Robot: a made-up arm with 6 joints.
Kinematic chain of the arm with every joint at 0, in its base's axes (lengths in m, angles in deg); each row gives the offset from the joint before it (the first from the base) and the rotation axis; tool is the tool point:
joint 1: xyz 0 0 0.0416 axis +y
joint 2: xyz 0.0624 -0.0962 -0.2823 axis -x
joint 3: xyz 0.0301 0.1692 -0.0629 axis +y
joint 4: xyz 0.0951 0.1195 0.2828 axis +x
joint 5: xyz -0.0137 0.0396 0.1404 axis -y
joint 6: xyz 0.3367 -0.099 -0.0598 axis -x
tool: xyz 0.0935 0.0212 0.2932
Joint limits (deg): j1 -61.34..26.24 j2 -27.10..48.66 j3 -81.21..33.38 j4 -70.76..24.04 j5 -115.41..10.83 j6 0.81..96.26
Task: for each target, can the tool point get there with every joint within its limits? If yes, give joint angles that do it. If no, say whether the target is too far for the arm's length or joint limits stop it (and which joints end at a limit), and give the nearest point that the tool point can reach.
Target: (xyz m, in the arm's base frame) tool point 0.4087 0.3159 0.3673
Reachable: yes | joints -7.18 5.18 -19.21 3.85 -15.81 25.53
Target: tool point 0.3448 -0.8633 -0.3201
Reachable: no: joint limits stop it (at a limit: joint 2, joint 3, joint 4, joint 6) | nearest point 0.3957 -0.1887 -0.3735 | short by 0.679 m
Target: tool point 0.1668 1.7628 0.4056
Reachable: no: too far | nearest point 0.2348 0.8035 0.1960 | short by 0.984 m
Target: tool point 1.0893 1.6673 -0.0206
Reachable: no: too far | nearest point 0.6483 0.7389 0.0046 | short by 1.028 m
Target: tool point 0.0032 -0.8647 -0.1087
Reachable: no: joint limits stop it (at a limit: joint 1, joint 2, joint 4, joint 6) | nearest point 0.0406 -0.2362 -0.0548 | short by 0.632 m
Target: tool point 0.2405 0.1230 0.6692
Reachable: yes | joints -38.71 -17.04 -3.92 3.60 -5.88 33.50
